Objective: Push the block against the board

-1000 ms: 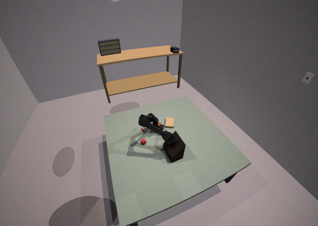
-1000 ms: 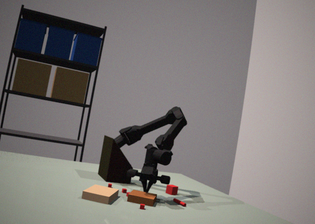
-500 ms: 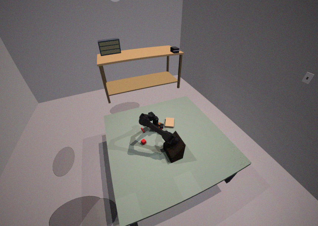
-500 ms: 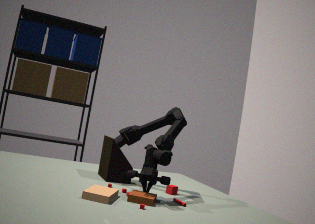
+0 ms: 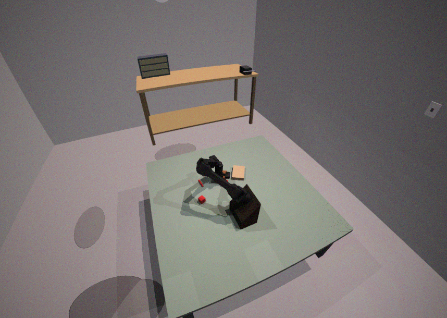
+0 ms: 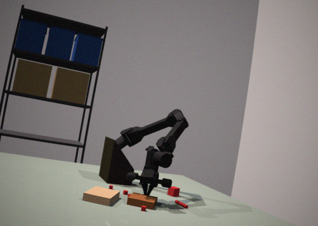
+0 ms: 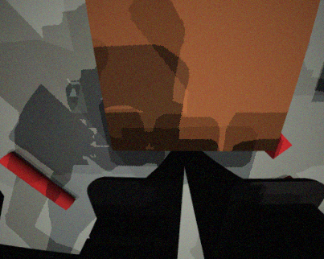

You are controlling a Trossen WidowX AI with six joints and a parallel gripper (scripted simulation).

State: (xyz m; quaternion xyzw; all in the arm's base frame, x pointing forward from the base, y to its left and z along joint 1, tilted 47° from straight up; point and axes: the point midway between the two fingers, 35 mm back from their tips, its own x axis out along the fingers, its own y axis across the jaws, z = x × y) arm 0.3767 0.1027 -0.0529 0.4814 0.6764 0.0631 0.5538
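My gripper tip is now 19 cm to the left of the board and 1 cm below it. The rest, counted from my gripper tip: square block: 5 cm ahead, 4 cm to the right, 1 cm above; then red stick: 15 cm to the left, 5 cm ahead; then red cube: 21 cm to the left, 12 cm behind, 1 cm above.
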